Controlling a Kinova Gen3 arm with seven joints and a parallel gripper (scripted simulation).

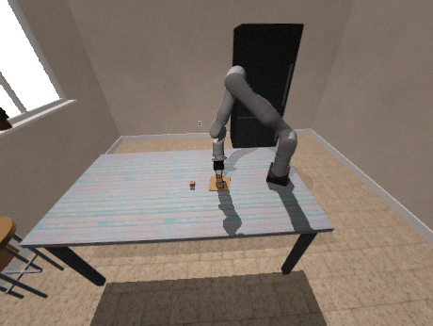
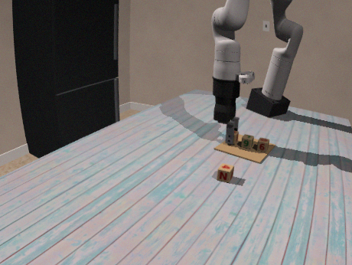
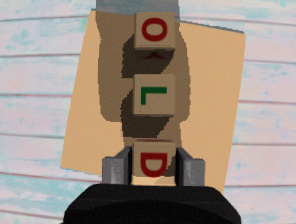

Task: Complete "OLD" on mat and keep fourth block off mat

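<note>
Right now my hand is right at the red d block. Also, from my hand: green l block 10 mm behind, 50 mm to the left, 10 mm below; then tan mat 10 mm behind, 50 mm to the left, 30 mm below; then red o block 20 mm behind, 100 mm to the left, 10 mm below.
</note>
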